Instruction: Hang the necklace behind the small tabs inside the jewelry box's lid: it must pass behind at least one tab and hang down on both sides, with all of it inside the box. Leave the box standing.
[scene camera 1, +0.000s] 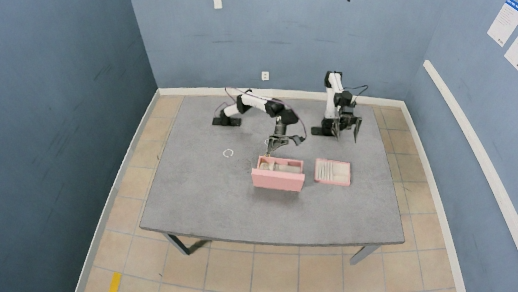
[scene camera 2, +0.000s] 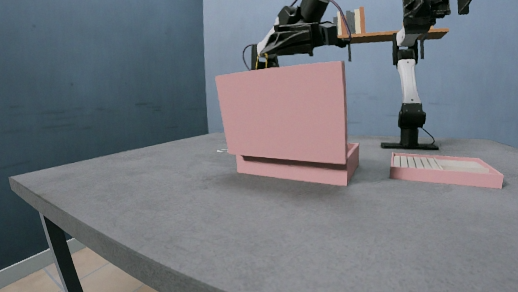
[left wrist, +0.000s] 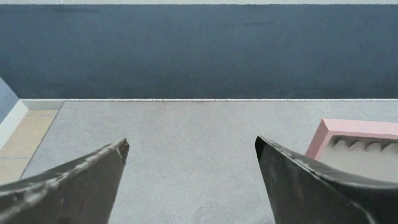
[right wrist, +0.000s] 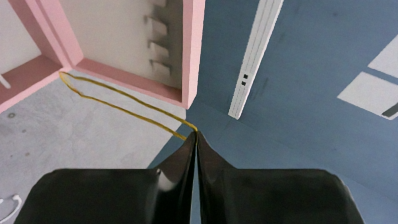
The pictures show: the left gripper, the right gripper and a pink jewelry box.
The right gripper is seen too in the right wrist view.
